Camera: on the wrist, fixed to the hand. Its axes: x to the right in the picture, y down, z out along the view.
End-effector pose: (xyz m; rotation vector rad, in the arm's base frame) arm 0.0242 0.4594 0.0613 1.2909 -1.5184 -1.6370
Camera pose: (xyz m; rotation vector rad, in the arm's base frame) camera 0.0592 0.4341 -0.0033 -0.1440 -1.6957 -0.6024
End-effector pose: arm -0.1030 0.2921 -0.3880 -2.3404 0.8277 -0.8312
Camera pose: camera -0.0874 0.3080 -0.3135 -1.0596 2.0791 -0.0517
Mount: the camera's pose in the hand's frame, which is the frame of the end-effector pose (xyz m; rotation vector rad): 0.0265 -0.0638 -0.0356 -0.0306 -0.0406 1.5372
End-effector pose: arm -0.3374 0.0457 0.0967 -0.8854 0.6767 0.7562
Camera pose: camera -0.2785 -0.0039 0.0864 -0.2136 1.2914 2.1223
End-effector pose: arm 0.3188 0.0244 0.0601 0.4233 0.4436 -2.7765
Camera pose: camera 0.2819 0.0881 0.0352 0.4171 0.0414 -1.2763
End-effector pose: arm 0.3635 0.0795 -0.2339 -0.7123 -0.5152 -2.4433
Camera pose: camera 0.2936 0.1018 -0.2595 -0.7315 0.1150 -0.9851
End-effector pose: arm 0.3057 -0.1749 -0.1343 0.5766 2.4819 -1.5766
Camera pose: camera 0.2592 -0.1606 -0.0737 1.7465 1.1606 -0.7936
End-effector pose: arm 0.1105 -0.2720 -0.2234 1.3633 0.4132 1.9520
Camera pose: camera 0.0964 -0.2041 -0.2585 -1.3521 0.7279 -2.1177
